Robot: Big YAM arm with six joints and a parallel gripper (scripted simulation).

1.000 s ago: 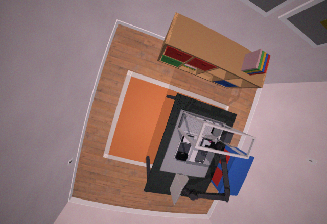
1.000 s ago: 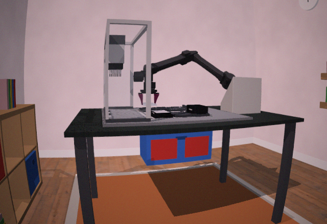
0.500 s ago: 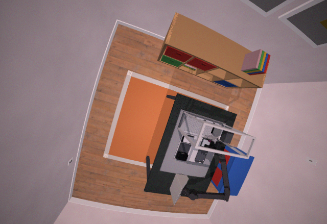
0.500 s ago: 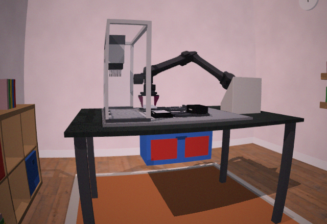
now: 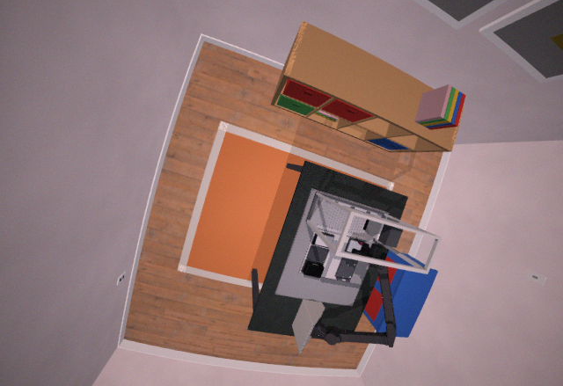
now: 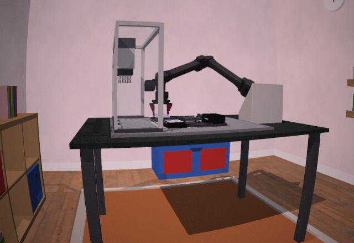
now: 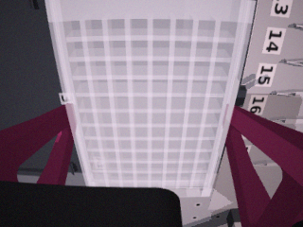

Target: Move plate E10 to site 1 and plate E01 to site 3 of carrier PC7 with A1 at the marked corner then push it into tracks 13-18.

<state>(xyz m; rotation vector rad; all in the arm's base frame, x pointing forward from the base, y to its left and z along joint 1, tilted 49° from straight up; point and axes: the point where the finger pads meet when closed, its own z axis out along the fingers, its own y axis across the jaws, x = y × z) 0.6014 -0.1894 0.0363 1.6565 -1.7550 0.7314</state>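
Now: hand 1 cm above the white 96-well plate E01. From my hand the other things lie so: 384-well plate E10 (26 cm to the left, 1 cm below); then plate carrier PC7 (10 cm behind, 2 cm below); then dark nest (26 cm to the left, 3 cm below).
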